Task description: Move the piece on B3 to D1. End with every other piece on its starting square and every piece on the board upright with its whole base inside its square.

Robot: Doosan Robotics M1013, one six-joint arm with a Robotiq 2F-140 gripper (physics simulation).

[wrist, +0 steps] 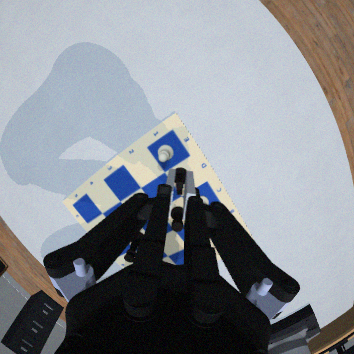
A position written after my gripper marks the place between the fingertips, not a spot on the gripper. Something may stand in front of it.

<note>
In view: my gripper (179,179) and a chessboard (135,169).
</note>
